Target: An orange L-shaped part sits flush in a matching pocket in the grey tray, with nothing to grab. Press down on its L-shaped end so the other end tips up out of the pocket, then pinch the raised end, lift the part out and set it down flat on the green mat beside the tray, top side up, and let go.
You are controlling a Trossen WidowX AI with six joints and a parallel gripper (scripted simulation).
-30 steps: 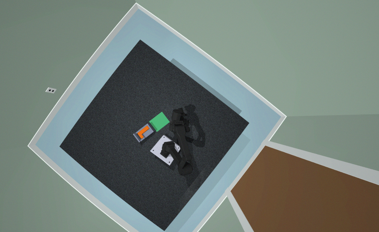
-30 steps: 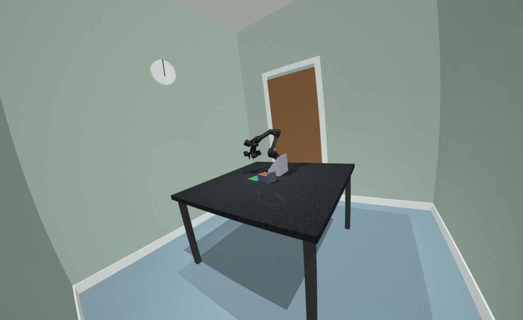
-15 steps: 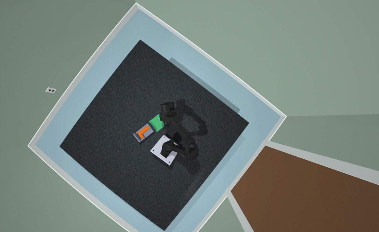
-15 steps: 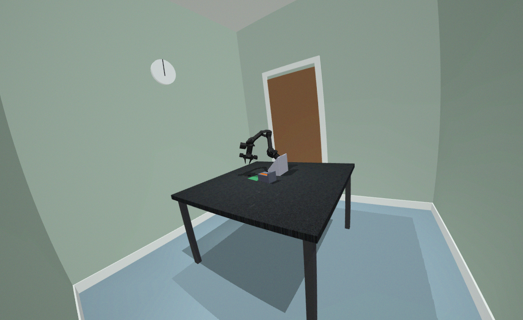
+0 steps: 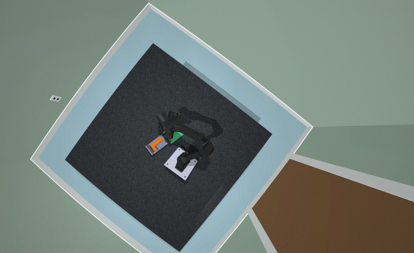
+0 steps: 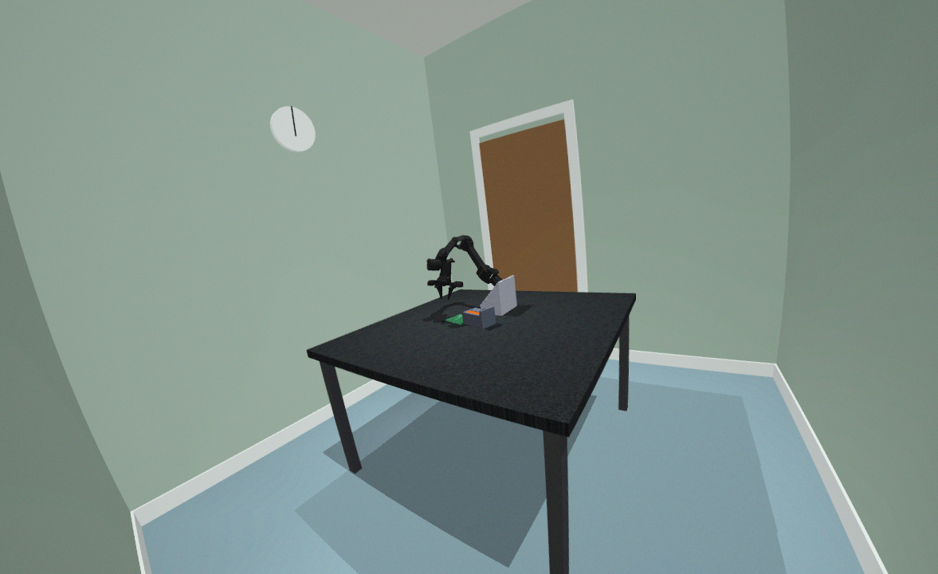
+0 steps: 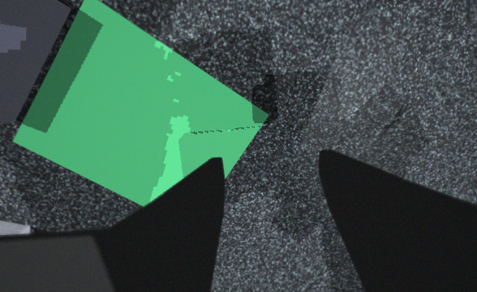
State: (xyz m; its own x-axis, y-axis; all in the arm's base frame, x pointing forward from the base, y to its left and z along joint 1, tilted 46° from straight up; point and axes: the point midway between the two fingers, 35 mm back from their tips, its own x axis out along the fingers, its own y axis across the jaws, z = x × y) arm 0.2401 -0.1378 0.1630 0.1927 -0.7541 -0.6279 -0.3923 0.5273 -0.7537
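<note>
The orange L-shaped part is 1 cm ahead of my gripper tip, 22 cm to the left of it and 7 cm below it. Also, from my gripper tip: green mat 3 cm behind, 6 cm to the left, 13 cm below.
</note>
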